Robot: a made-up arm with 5 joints.
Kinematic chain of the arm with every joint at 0, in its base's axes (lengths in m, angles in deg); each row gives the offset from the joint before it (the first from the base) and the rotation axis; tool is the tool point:
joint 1: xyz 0 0 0.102 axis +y
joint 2: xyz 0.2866 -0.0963 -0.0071 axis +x
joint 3: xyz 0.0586 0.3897 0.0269 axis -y
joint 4: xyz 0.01 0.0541 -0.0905 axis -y
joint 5: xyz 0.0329 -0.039 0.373 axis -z
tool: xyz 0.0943 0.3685 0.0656
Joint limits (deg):
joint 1: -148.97..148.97
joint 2: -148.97..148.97
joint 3: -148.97..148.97
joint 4: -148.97..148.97
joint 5: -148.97..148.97
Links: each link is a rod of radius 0.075 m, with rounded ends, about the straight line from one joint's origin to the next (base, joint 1, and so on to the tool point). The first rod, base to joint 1, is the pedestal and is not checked.
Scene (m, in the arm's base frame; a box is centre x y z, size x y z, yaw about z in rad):
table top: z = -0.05
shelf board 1: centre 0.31 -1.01 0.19 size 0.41 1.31 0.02 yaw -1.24
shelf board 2: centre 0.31 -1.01 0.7 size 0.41 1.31 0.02 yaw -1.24
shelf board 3: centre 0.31 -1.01 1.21 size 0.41 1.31 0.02 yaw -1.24
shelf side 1: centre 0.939 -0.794 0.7 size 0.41 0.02 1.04 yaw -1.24
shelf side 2: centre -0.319 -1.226 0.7 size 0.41 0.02 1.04 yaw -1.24
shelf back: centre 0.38 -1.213 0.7 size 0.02 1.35 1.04 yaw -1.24
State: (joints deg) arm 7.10 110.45 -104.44 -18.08 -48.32
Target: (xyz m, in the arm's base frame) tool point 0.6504 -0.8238 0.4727
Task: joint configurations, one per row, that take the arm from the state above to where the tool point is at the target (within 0.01 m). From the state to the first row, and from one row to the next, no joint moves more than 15 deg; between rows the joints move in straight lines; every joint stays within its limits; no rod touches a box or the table.
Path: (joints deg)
1: -3.41 118.99 -106.15 -20.11 -62.59
2: -13.92 127.54 -107.85 -22.13 -76.85
3: -24.43 136.08 -109.56 -24.16 -91.12
4: -35.34 140.38 -101.09 -12.92 -105.83
5: -46.26 144.67 -92.63 -1.69 -120.53
6: -57.17 148.97 -84.16 9.55 -135.24
7: -50.80 148.97 -86.26 10.63 -121.21
8: -44.42 148.97 -88.37 11.71 -107.17
9: -38.05 148.97 -90.47 12.79 -93.14
10: -31.68 148.97 -92.57 13.87 -79.10
11: -25.31 148.97 -94.67 14.95 -65.07
12: -18.93 148.97 -96.78 16.03 -51.03
13: -12.56 148.97 -98.88 17.11 -37.00
14: -6.19 148.97 -100.98 18.19 -22.96

